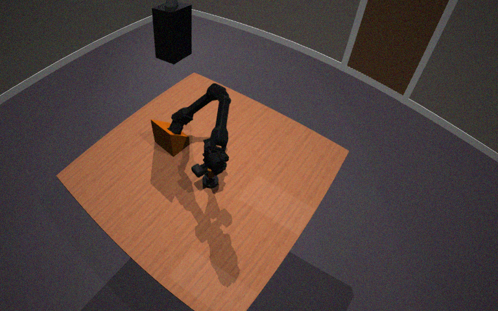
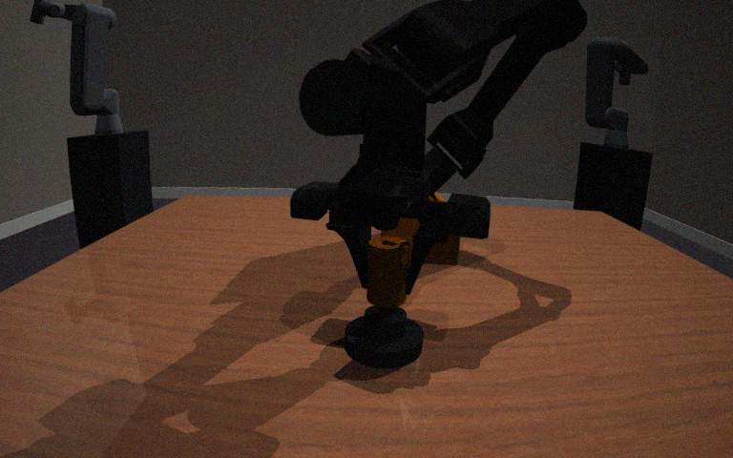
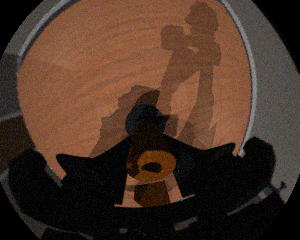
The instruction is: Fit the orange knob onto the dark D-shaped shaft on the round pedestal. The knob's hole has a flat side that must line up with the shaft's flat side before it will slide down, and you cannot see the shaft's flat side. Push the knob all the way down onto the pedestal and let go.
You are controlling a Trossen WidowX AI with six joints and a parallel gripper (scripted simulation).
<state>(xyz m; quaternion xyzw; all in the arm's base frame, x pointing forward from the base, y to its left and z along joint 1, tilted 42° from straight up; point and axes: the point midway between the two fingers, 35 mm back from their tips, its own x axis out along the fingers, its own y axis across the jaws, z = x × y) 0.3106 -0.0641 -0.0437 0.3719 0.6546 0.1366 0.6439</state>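
My gripper tip is 20 mm below the orange knob. The rest, counted from my gripper tip: dark round pedestal: 40 mm below.
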